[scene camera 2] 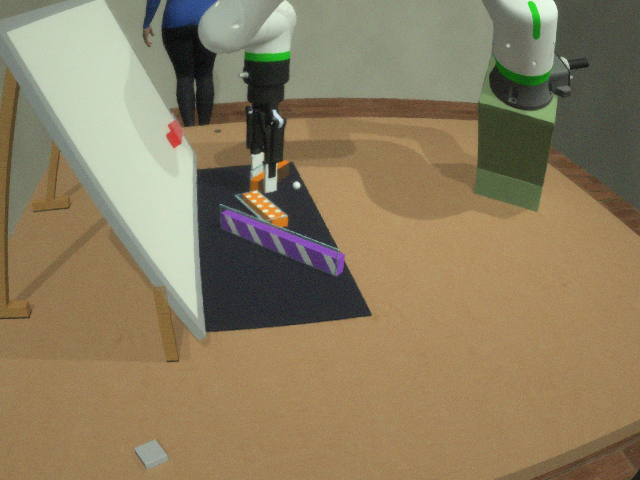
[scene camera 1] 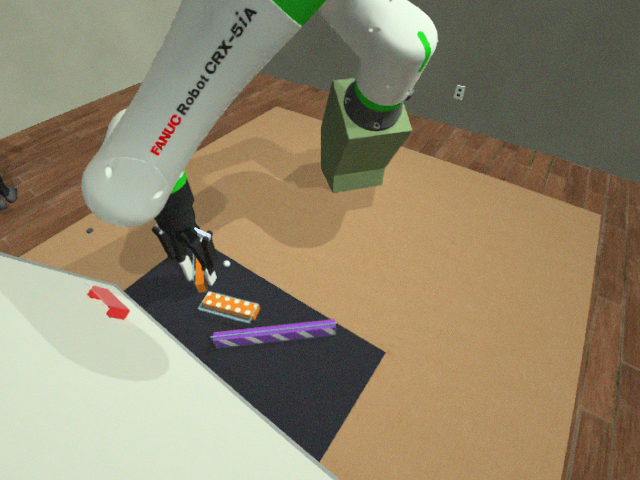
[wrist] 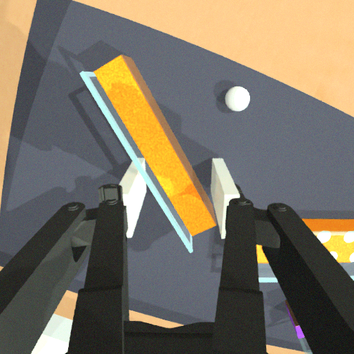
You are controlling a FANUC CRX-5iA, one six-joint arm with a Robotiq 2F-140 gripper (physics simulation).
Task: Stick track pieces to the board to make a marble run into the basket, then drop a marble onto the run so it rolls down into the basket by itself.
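Places are measured from the arm's base along level axes (x up, y right, z ahead), in centimetres.
Pixels of known places: gripper, between the fingertips: [scene camera 2: 263,186] [scene camera 1: 202,279]; arm's base, origin of its link: [scene camera 2: 521,86] [scene camera 1: 372,105].
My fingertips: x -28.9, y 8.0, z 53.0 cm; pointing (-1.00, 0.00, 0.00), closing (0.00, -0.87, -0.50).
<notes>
Ahead of a thing's pixels: the offset from my fingertips to its top centre. "*": to the spot under its first point. Level surfaces: height alone.
An orange track piece {* dy -3.1, dx +2.7, dz +1.6 cm} [scene camera 1: 200,283] [scene camera 2: 255,184] [wrist: 150,135] with a clear panel stands on edge on the dark mat, plain side up. My gripper [scene camera 1: 199,273] [scene camera 2: 263,180] [wrist: 178,174] is partly open, its white fingertips either side of the piece's near end, not clamped on it. A white marble {dy -0.6, dx +1.2, dz -7.0 cm} [scene camera 1: 226,263] [scene camera 2: 296,184] [wrist: 237,98] lies close by. A dotted orange piece {* dy -12.3, dx +1.7, dz -0.1 cm} [scene camera 1: 230,304] [scene camera 2: 263,206] [wrist: 342,247] and a long purple striped piece {* dy -25.5, dx +3.7, dz -1.8 cm} [scene camera 1: 273,332] [scene camera 2: 281,241] lie on the mat. A red bracket-shaped piece {* dy -5.9, dx +16.2, dz +18.0 cm} [scene camera 1: 110,300] [scene camera 2: 174,135] is on the white board {* dy -30.2, dx +30.5, dz +24.9 cm} [scene camera 1: 77,403] [scene camera 2: 103,103]; I cannot tell whether it is the basket.
The dark mat {dx -0.4 cm} [scene camera 1: 310,392] [scene camera 2: 268,294] [wrist: 165,295] lies beside the leaning board, whose wooden stand leg {dy -53.7, dx +12.1, dz +12.8 cm} [scene camera 2: 166,330] shows below it. A green pedestal [scene camera 1: 361,155] [scene camera 2: 511,149] carries the arm. A small grey block {dy -72.2, dx +0.5, dz +13.7 cm} [scene camera 2: 151,454] lies near the front in scene camera 2.
</notes>
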